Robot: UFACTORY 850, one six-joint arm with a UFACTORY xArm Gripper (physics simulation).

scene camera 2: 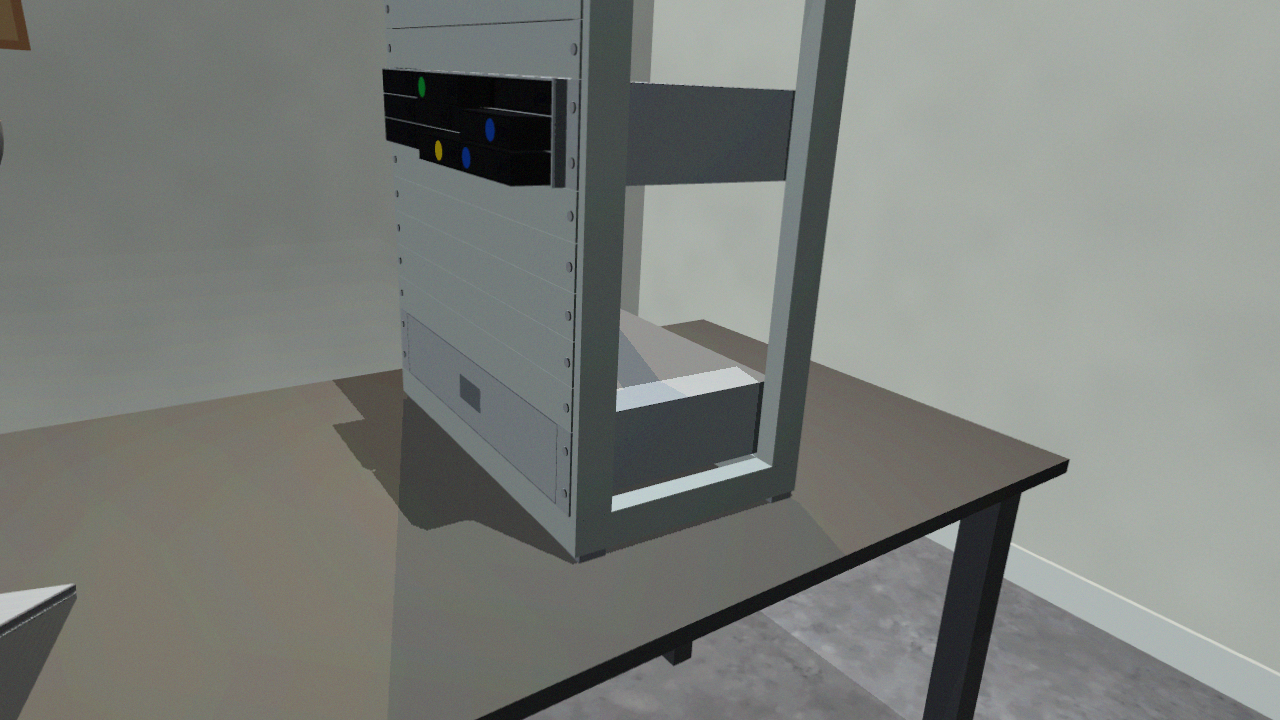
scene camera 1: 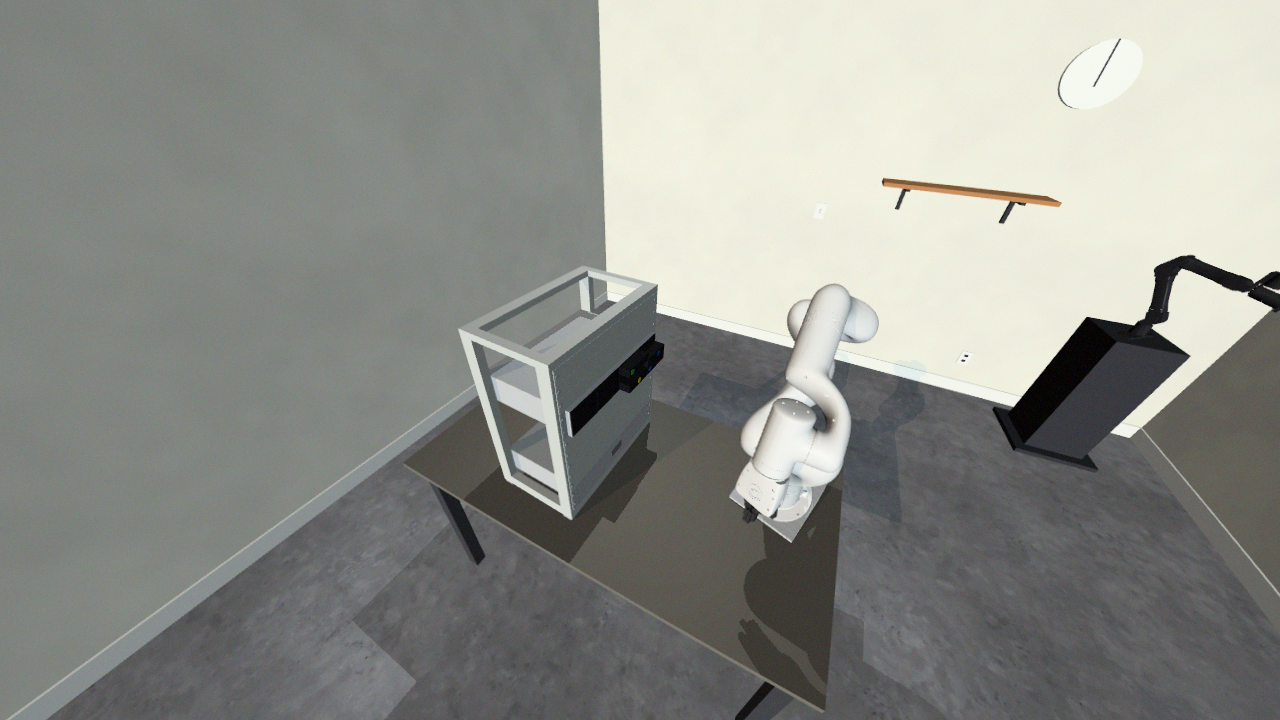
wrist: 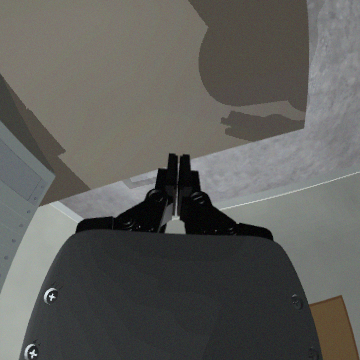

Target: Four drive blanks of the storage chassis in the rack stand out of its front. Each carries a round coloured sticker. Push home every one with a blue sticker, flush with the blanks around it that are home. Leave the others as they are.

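Note:
The storage chassis (scene camera 1: 592,409) (scene camera 2: 559,134) is a black band across the rack (scene camera 1: 556,438) (scene camera 2: 604,286) (wrist: 25,172). In scene camera 2, one blue sticker (scene camera 2: 489,129) is on a protruding blank in the middle row, towards the right. Another blue sticker (scene camera 2: 466,157) is on a protruding blank lower down, beside the blank with the yellow sticker (scene camera 2: 438,150). The green sticker (scene camera 2: 421,86) is at the upper left. Exact protrusion depths are hard to tell. My gripper (scene camera 1: 750,514) (wrist: 177,168) is shut and empty, well away from the rack, near the arm's base.
The rack stands on the brown table (scene camera 1: 662,555) (scene camera 2: 268,501) (wrist: 125,75). The arm's base plate (scene camera 1: 790,535) is on the table, across from the rack's front. A black cabinet (scene camera 1: 1096,385) with a dark arm stands on the floor beyond. A wooden shelf (scene camera 1: 971,192) is on the wall.

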